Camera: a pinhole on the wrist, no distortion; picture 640 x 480 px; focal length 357.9 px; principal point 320.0 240.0 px. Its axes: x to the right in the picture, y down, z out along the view. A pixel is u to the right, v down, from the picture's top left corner.
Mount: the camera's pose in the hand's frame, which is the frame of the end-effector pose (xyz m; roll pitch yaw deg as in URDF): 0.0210 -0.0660 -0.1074 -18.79 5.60 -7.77
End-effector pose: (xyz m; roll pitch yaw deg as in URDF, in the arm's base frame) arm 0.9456 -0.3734 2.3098 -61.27 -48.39 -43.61
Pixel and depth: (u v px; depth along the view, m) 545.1 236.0 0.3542
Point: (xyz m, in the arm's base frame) 1.1623 -0.3246 2.5858
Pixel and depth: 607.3 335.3 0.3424
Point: 1.2382 -0.4010 2.5689
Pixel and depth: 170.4 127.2 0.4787
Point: 0.9989 0.0513 2.3668
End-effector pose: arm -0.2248 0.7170 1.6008 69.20 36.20 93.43
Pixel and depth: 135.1 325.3 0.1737
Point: -0.1901 0.7188 1.6682
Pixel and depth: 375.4 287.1 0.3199
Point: -0.0940 0.8924 1.6311
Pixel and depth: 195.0 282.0 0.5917
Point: 0.1114 0.8690 1.9434
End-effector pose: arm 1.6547 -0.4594 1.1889 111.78 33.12 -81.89
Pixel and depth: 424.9 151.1 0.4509
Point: 1.3709 -0.5743 0.9334
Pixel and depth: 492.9 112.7 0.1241
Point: 1.6717 -0.4919 1.0724
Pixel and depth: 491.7 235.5 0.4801
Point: 1.3709 -0.7205 0.9520
